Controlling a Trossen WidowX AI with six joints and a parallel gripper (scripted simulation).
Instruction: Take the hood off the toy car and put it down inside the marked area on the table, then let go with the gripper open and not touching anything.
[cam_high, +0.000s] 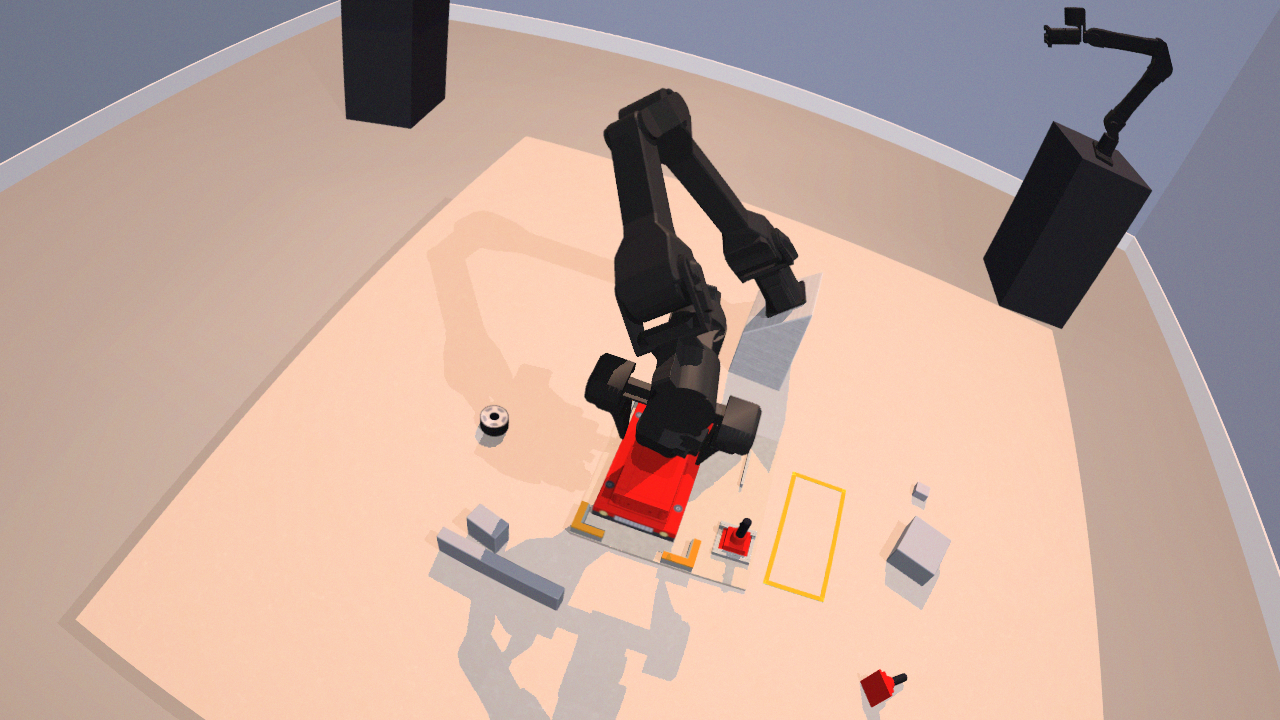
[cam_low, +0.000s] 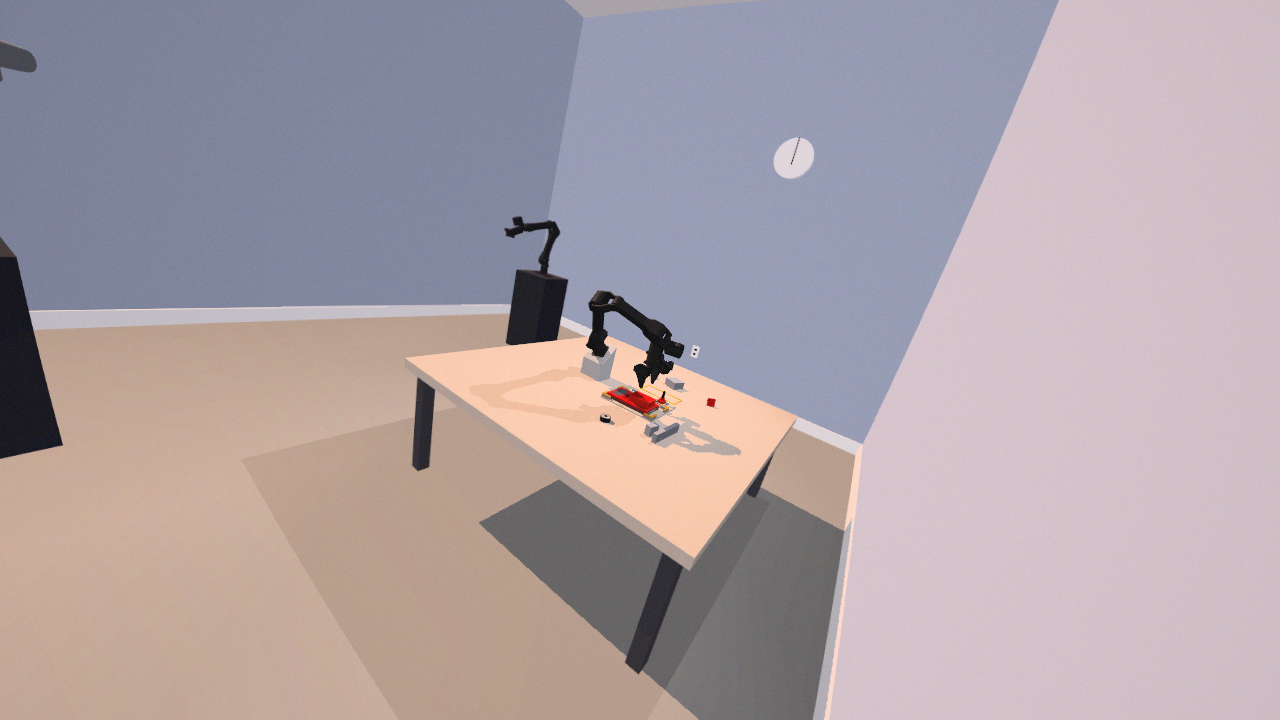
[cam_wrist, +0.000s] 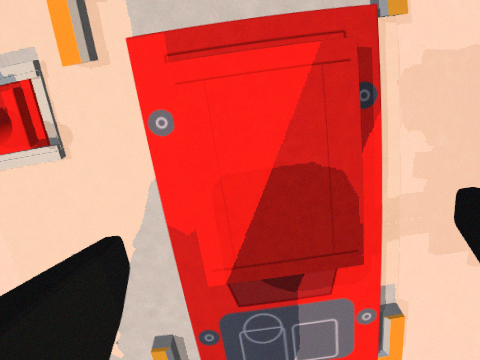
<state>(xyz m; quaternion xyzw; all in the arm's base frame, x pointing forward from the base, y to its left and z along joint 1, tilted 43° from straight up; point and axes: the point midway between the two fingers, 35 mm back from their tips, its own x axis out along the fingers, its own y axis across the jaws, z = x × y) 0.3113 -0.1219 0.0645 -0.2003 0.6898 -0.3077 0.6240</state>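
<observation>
Right now my gripper tip is 60 mm above the red hood. From my gripper tip the other things lie so: black wheel: 220 mm to the right, 90 mm below, 50 mm behind.
</observation>
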